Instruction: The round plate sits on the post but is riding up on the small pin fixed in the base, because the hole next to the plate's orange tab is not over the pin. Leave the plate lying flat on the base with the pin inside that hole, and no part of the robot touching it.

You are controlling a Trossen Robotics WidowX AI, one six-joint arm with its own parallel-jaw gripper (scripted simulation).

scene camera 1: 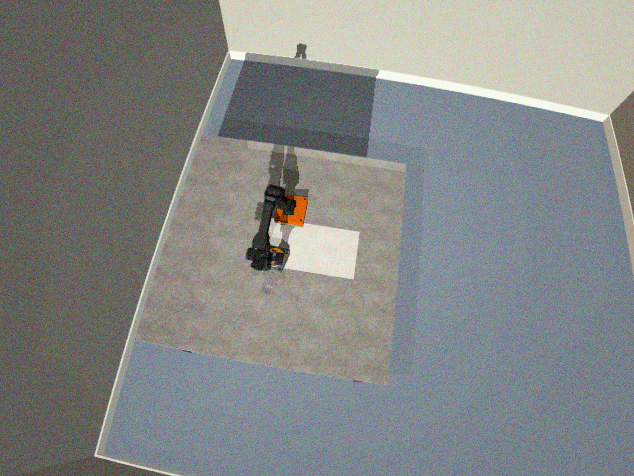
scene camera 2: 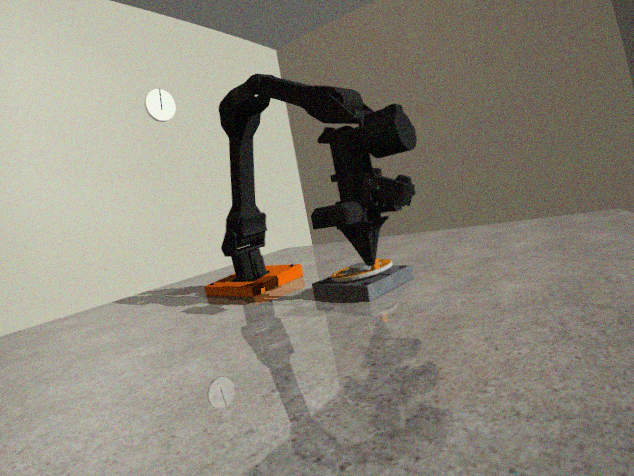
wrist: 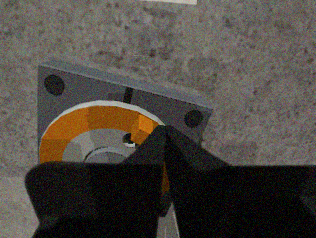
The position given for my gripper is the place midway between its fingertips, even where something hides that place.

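You'd see my gripper [scene camera 2: 371, 265] [wrist: 163, 132] from both of those cameras. A base [scene camera 2: 370, 288] [wrist: 61, 85] is visible from both as well, and there's a round plate [wrist: 75, 132].
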